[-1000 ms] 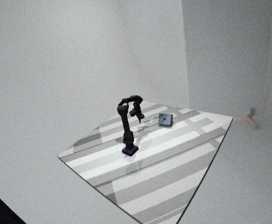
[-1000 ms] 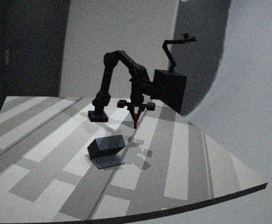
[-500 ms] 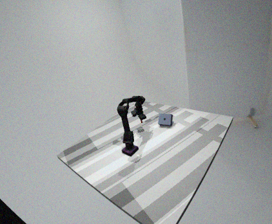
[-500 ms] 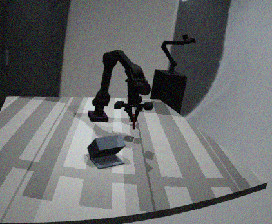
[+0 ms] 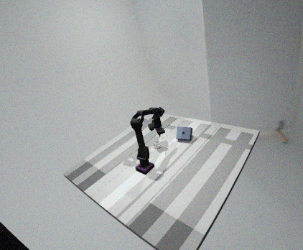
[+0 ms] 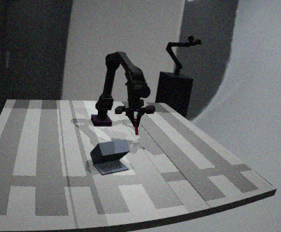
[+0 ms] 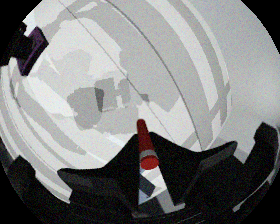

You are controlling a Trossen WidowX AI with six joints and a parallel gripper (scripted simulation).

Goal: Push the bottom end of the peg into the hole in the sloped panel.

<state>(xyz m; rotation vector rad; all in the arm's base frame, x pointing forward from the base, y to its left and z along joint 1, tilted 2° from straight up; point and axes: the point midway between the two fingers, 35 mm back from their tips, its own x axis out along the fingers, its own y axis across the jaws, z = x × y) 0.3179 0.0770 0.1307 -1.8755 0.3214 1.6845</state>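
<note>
The sloped grey panel is 15 cm ahead of my gripper tip, 17 cm to the right of it and 5 cm below it. Also, from my gripper tip: red peg 2 cm above.
</note>
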